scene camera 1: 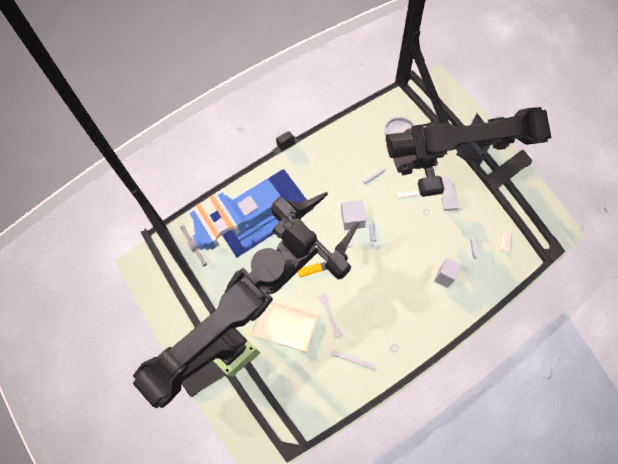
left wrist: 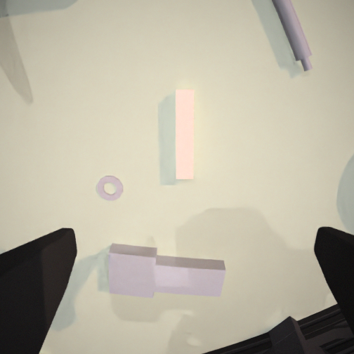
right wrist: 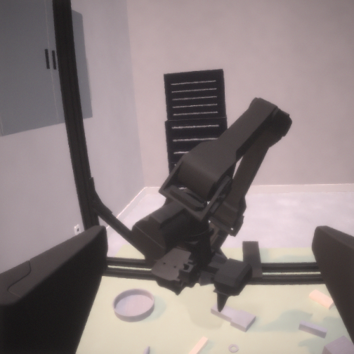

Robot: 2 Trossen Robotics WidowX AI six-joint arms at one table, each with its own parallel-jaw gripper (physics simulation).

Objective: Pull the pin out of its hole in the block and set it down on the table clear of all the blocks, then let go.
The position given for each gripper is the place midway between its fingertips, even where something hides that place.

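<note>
The robot's left gripper (scene camera 1: 420, 175) (left wrist: 198, 241) (right wrist: 198, 301) shares the scene with its right gripper (scene camera 1: 342, 207) (right wrist: 212, 238). A pale pink square pin (left wrist: 184, 97) is in the scene too, as is a round dish (right wrist: 131, 305), though the dish is out of frame in the left wrist view.
</note>
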